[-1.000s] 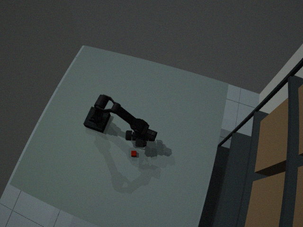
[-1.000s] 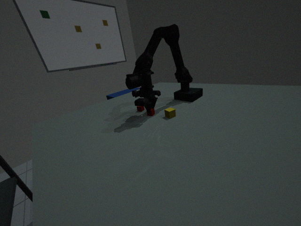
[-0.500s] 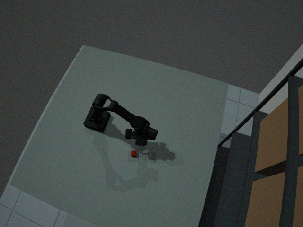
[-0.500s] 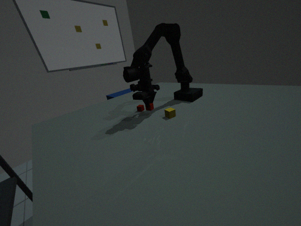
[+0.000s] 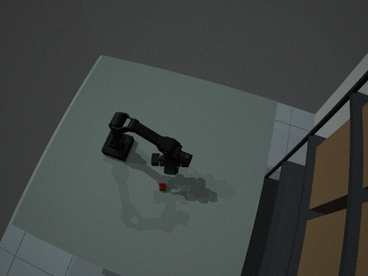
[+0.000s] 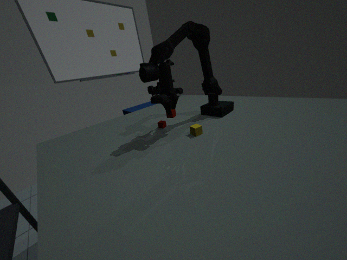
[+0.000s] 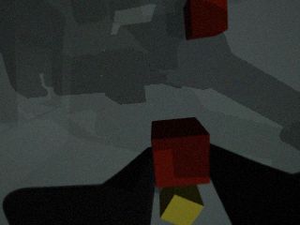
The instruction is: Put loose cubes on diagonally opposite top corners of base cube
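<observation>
Right now the yellow cube is 11 cm to the left of my gripper tip, 8 cm below it and 2 cm behind it.
</observation>
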